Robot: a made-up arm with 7 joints.
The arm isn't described. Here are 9 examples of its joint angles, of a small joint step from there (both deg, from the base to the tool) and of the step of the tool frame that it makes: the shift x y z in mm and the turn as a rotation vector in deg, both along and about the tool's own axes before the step.
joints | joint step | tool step
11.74 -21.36 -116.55 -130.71 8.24 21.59 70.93 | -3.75 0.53 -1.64 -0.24 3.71 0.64 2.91 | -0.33 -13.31 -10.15 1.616 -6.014 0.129
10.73 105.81 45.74 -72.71 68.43 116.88 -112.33 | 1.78 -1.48 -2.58 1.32 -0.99 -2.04 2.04 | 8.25 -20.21 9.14 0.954 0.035 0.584
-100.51 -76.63 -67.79 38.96 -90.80 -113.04 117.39 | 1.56 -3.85 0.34 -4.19 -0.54 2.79 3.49 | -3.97 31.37 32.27 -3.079 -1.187 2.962
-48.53 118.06 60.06 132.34 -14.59 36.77 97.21 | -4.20 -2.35 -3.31 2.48 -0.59 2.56 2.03 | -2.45 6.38 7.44 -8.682 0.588 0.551
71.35 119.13 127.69 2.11 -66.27 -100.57 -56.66 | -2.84 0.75 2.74 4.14 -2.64 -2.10 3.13 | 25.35 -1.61 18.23 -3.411 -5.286 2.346
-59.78 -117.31 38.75 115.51 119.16 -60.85 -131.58 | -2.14 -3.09 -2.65 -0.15 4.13 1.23 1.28 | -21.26 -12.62 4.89 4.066 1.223 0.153
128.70 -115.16 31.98 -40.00 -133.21 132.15 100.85 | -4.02 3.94 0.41 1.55 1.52 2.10 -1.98 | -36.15 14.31 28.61 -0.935 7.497 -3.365
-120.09 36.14 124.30 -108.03 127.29 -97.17 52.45 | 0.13 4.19 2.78 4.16 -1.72 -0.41 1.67 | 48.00 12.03 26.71 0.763 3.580 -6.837
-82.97 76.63 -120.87 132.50 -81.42 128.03 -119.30 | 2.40 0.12 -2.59 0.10 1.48 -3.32 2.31 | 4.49 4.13 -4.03 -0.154 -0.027 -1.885
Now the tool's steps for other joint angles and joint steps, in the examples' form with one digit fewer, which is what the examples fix.
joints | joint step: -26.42 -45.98 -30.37 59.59 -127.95 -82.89 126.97 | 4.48 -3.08 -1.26 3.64 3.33 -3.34 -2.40
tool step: 21.0 -30.1 -10.5 7.17 7.96 -5.80
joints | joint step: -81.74 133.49 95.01 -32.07 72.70 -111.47 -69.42 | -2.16 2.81 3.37 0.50 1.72 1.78 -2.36
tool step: -19.3 -11.7 -6.0 1.25 6.51 -2.49
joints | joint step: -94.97 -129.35 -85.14 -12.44 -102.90 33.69 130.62 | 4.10 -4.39 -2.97 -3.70 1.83 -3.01 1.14
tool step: -81.7 -0.6 6.6 -0.46 -5.73 -4.78
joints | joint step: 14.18 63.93 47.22 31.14 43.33 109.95 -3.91 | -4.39 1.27 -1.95 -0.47 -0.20 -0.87 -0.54
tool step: 14.0 2.2 -17.0 -0.69 -3.52 3.07
